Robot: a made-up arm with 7 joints. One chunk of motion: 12 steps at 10 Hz.
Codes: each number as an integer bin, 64 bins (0 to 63) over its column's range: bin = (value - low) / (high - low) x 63, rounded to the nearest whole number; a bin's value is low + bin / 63 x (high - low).
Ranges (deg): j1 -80.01..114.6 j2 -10..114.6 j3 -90.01..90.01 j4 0..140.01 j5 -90.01..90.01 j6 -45.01..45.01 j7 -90.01..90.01
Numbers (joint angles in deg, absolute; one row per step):
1: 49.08 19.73 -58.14 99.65 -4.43 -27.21 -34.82
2: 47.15 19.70 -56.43 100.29 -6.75 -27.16 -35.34
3: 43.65 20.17 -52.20 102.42 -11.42 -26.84 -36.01
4: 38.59 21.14 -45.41 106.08 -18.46 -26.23 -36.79
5: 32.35 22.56 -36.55 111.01 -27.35 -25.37 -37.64
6: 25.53 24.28 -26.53 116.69 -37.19 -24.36 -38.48
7: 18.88 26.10 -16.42 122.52 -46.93 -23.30 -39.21
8: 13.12 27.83 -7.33 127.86 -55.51 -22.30 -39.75
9: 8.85 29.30 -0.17 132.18 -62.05 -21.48 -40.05
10: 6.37 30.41 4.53 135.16 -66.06 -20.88 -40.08
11: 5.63 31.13 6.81 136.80 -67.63 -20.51 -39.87
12: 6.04 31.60 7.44 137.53 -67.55 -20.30 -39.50
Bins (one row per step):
1: 42 15 11 45 30 12 19
2: 41 15 12 45 29 12 19
3: 40 15 13 46 28 13 19
4: 38 16 16 48 25 13 19
5: 36 16 19 50 22 14 18
6: 34 17 22 53 18 14 18
7: 32 18 26 55 15 15 18
8: 30 19 29 58 12 16 18
9: 29 20 31 59 10 16 17
10: 28 20 33 61 8 17 17
11: 28 21 34 62 8 17 18
12: 28 21 34 62 8 17 18

